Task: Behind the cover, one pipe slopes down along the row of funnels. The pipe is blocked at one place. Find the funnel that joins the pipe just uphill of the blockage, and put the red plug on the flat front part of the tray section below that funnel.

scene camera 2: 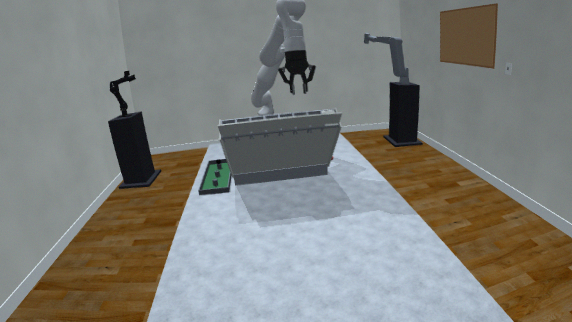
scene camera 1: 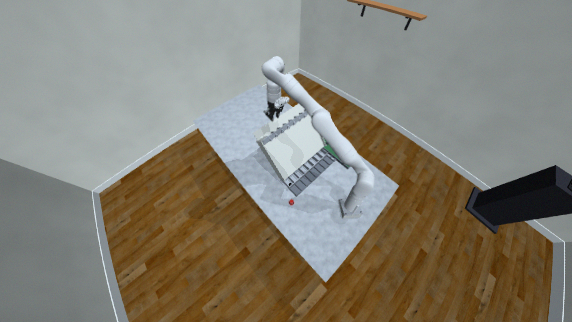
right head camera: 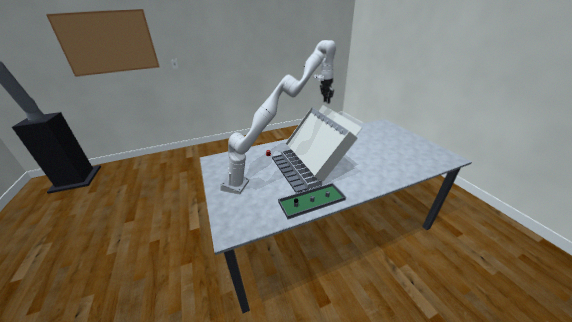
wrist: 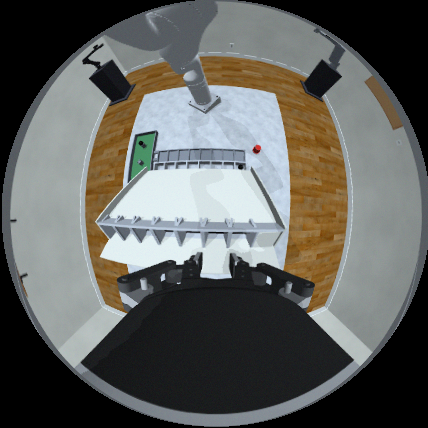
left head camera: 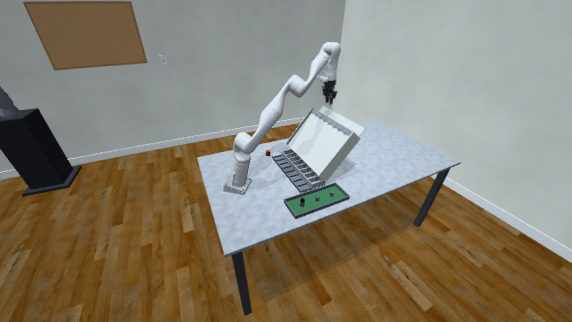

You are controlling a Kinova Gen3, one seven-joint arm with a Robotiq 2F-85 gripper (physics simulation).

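Frame: origin at the arm's base, x up, y left, z back, level; millimetres.
Where they show: gripper, between the fingertips: [scene camera 2: 299, 94] [scene camera 1: 274, 119] [right head camera: 326, 102] [wrist: 215, 259] [left head camera: 328, 103]; arm's base, origin of its link: [scene camera 1: 350, 205] [right head camera: 235, 181] [wrist: 203, 98] [left head camera: 238, 181].
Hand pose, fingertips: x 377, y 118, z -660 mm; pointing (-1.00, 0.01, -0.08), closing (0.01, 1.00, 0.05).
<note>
Things, the pixels of their centre, and the offset from my fingertips. "spot": a spot on its surface instead.
- white cover, middle of its body: [wrist: 190, 187] [right head camera: 313, 141] [left head camera: 315, 142] [scene camera 1: 297, 145] dx -222, dy -86, dz +124 mm
- tray, a spot on its surface: [wrist: 204, 155] spot: dx -410, dy -73, dz +310 mm
- red plug, middle of its body: [wrist: 256, 148] [scene camera 1: 291, 202] [left head camera: 268, 152] [right head camera: 268, 152] dx -397, dy +174, dz +371 mm
My gripper [left head camera: 329, 101] [right head camera: 327, 100] [scene camera 1: 273, 118] [scene camera 2: 299, 91] [wrist: 215, 259] is open and empty, high above the top of the funnel board. The white cover [left head camera: 317, 137] [scene camera 1: 296, 149] [wrist: 170, 195] slopes down from the funnel row [wrist: 204, 229] and hides the pipe in these views. A black ball [scene camera 1: 290, 184] [wrist: 240, 167] lies in the back part of the tray's end section nearest the red plug. The flat front part of the tray [wrist: 204, 155] [scene camera 1: 306, 183] holds no plug. The red plug [left head camera: 268, 153] [right head camera: 268, 153] [scene camera 1: 291, 202] [wrist: 257, 149] stands on the table beside that end.
A green tray [left head camera: 325, 201] [right head camera: 321, 201] [wrist: 149, 142] lies beside the other end of the board. It holds small grey holders, one bearing a black ball [left head camera: 302, 200] [wrist: 141, 143]. My arm's base [left head camera: 237, 186] [wrist: 204, 105] stands on the table in front of the sectioned tray.
</note>
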